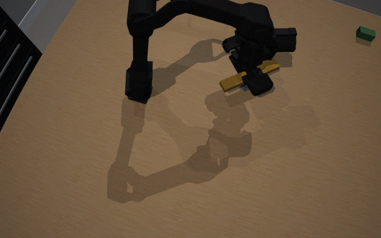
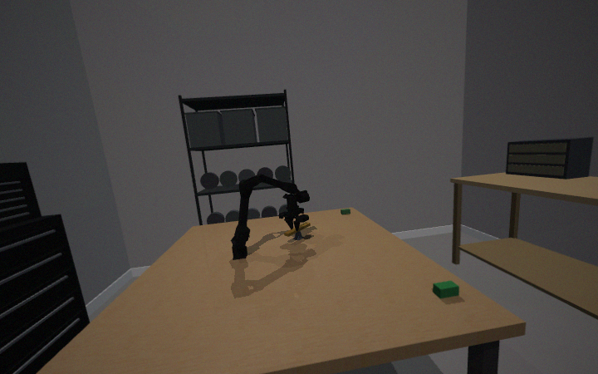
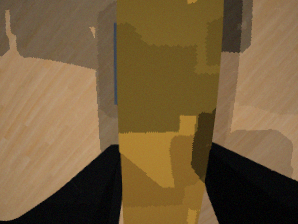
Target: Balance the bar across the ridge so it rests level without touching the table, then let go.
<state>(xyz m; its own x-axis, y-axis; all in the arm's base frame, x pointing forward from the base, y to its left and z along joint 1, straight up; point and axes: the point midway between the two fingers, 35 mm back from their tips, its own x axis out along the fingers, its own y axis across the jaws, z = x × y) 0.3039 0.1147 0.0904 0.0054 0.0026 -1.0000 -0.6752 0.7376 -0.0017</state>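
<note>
Now: the yellow bar 20 mm ahead of my gripper tip and 20 mm to the left of it. From my gripper tip the other things lie so: green block: 440 mm ahead, 390 mm to the left, 40 mm below.
</note>
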